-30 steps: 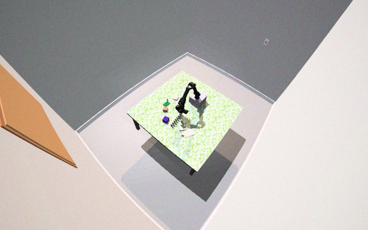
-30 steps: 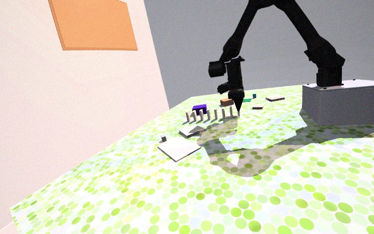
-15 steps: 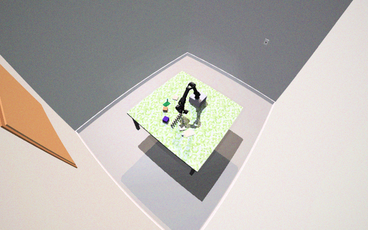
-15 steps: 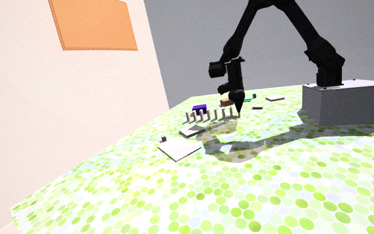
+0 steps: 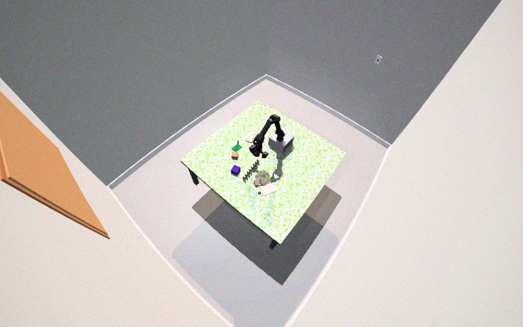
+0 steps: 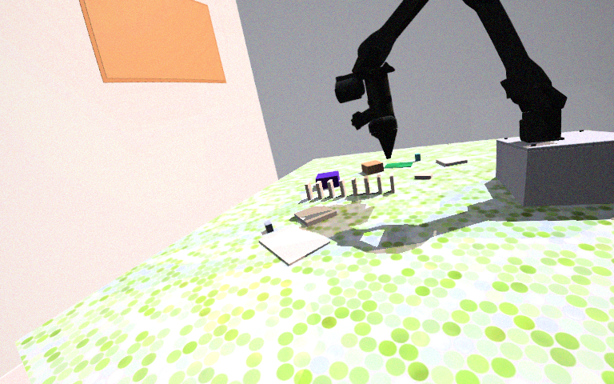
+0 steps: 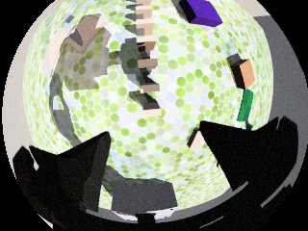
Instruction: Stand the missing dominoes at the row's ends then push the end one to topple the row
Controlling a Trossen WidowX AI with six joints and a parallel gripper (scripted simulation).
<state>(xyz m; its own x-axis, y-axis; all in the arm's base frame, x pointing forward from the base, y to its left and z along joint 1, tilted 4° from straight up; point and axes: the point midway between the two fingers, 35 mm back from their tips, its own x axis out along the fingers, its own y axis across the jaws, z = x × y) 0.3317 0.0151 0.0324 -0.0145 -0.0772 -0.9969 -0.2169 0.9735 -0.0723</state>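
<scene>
My gripper tip is 22 cm to the left of the brown block, 12 cm short of it and 9 cm above it. The rest, counted from my gripper tip: green flat piece: 28 cm to the right, 10 cm below, 4 cm ahead; beige tile: 28 cm to the right, 15 cm behind, 10 cm below; purple block: 24 cm ahead, 8 cm below, 7 cm to the right.
</scene>
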